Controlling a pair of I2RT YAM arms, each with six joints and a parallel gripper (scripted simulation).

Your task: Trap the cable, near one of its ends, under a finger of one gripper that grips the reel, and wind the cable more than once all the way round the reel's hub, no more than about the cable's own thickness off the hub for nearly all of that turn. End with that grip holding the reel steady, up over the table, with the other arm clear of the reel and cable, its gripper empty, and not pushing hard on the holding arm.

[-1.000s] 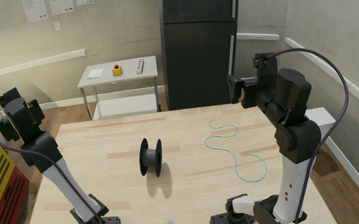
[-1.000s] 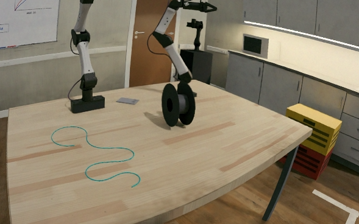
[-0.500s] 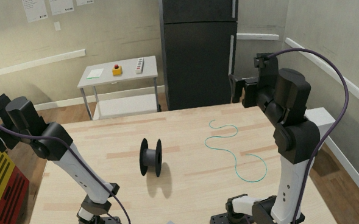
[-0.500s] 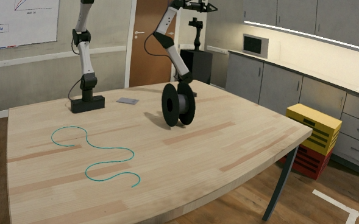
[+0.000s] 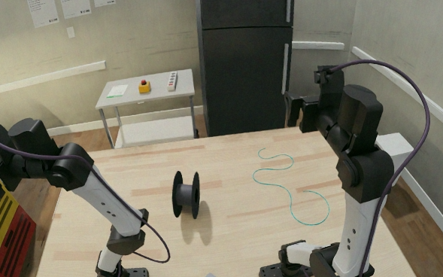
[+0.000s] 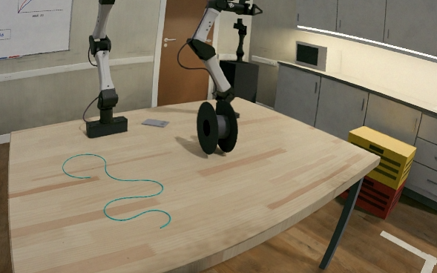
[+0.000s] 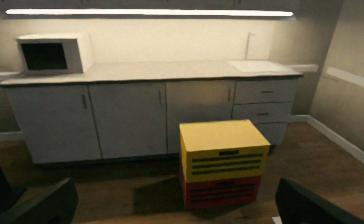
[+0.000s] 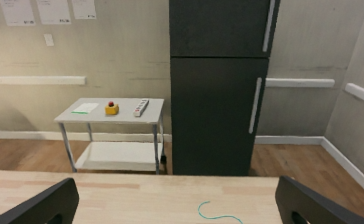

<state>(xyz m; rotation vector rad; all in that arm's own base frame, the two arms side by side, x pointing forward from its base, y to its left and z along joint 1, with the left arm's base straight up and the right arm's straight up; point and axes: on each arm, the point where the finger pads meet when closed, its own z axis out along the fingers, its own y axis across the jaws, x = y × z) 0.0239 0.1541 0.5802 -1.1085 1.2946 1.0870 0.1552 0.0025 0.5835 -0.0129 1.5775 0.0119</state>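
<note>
Now: left hand 50 cm above the black reel, 40 cm to the left of it and 34 cm short of it. From my left hand the other things lie so: flat grey plate (59 cm below, 50 cm to the right, 4 cm behind).
</note>
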